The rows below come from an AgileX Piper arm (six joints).
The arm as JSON. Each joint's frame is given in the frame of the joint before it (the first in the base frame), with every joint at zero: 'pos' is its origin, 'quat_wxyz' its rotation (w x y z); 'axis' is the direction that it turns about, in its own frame. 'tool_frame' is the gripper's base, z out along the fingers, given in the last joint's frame.
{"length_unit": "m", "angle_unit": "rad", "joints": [
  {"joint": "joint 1", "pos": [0.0, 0.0, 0.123], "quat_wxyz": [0.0, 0.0, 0.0, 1.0], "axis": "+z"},
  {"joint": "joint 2", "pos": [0.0, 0.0, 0.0], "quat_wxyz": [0.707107, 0.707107, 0.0, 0.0], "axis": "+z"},
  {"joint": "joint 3", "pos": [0.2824, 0.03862, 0.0], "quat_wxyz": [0.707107, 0.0, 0.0, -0.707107], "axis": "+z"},
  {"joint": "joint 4", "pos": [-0.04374, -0.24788, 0.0], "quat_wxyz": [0.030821, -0.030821, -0.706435, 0.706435], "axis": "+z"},
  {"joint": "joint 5", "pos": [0.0, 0.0, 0.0], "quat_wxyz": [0.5, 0.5, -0.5, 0.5], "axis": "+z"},
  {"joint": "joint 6", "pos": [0.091, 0.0, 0.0], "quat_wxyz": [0.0, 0.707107, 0.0, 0.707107], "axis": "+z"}
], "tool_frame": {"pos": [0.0, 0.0, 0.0], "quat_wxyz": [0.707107, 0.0, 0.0, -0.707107]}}
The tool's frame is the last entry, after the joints.
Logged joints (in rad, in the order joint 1, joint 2, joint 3, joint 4, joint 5, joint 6), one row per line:
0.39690 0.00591 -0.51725 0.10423 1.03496 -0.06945
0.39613 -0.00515 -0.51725 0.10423 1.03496 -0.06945
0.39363 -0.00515 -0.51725 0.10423 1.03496 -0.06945
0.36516 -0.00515 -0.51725 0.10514 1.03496 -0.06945
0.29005 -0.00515 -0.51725 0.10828 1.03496 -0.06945
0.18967 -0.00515 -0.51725 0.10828 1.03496 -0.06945
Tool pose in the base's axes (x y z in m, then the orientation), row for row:
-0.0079 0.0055 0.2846 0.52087 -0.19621 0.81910 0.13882
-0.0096 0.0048 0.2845 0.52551 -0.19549 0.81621 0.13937
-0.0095 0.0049 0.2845 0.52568 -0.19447 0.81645 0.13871
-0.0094 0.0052 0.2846 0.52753 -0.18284 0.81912 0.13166
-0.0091 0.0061 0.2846 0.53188 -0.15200 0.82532 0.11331
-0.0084 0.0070 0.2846 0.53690 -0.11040 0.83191 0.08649
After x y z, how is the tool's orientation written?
As a quaternion, w x y z.
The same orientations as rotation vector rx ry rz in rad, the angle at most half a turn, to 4 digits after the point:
-0.4702 1.9631 0.3327
-0.4676 1.9523 0.3334
-0.4651 1.9527 0.3318
-0.4369 1.9575 0.3146
-0.3626 1.9687 0.2703
-0.2628 1.9801 0.2059

